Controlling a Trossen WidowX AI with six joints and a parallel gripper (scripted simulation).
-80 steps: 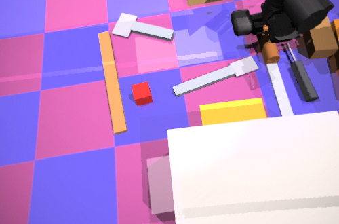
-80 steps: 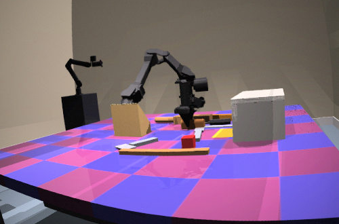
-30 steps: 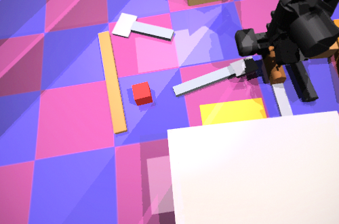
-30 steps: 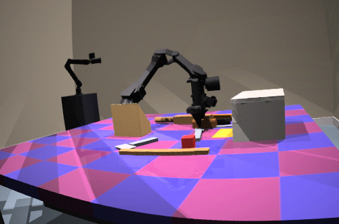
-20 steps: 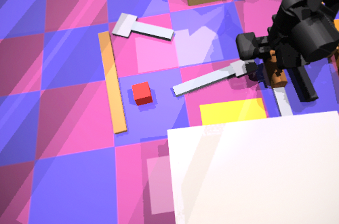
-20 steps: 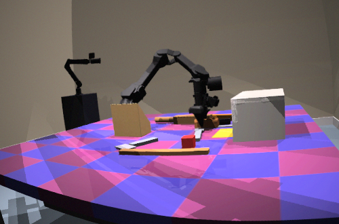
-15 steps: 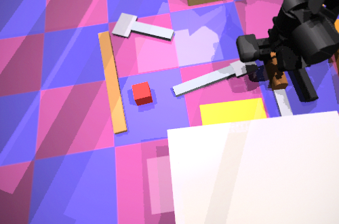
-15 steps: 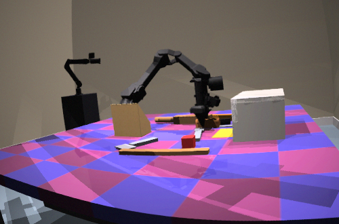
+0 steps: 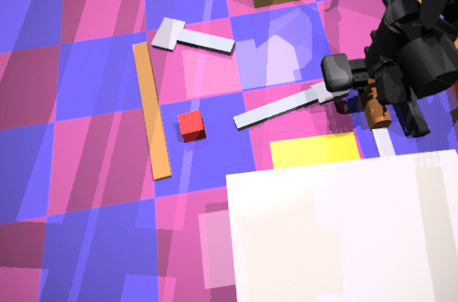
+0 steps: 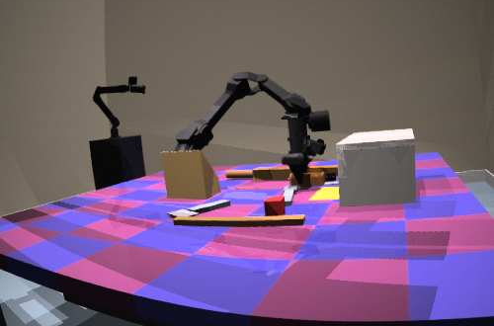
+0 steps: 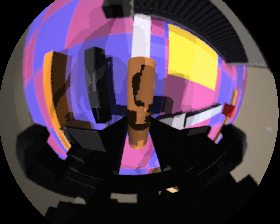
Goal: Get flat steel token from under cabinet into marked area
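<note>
The black screwdriver is 50 mm to the left of my gripper tip and 20 mm ahead of it. Round my gripper tip: wooden block (170 mm behind, 160 mm to the left, 10 mm above); grey paddle-ended bar (120 mm to the right, 20 mm behind); flat steel token (290 mm ahead, 80 mm to the right).
</note>
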